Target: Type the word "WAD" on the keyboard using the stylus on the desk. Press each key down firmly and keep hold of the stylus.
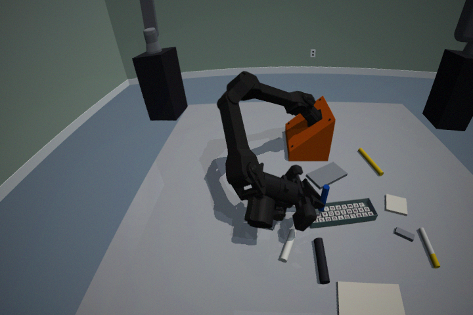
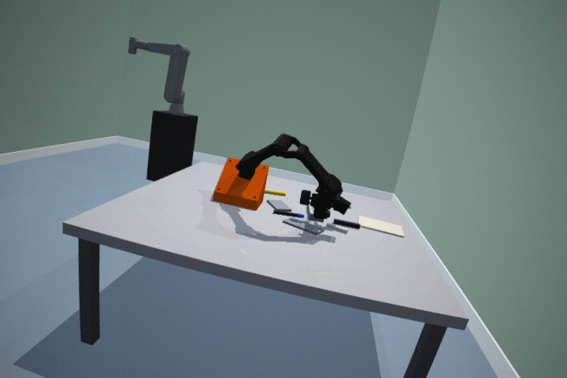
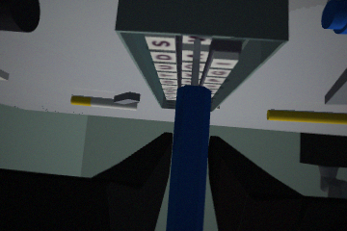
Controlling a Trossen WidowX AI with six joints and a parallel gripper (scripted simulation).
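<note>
Now: gripper tip 1 cm above the blue stylus. From my gripper tip the other things lie so: grey stylus tip 5 cm below; then white cylinder 11 cm ahead, 8 cm to the right, 6 cm below; then D key 1 cm ahead, 3 cm to the left, 5 cm below.
</note>
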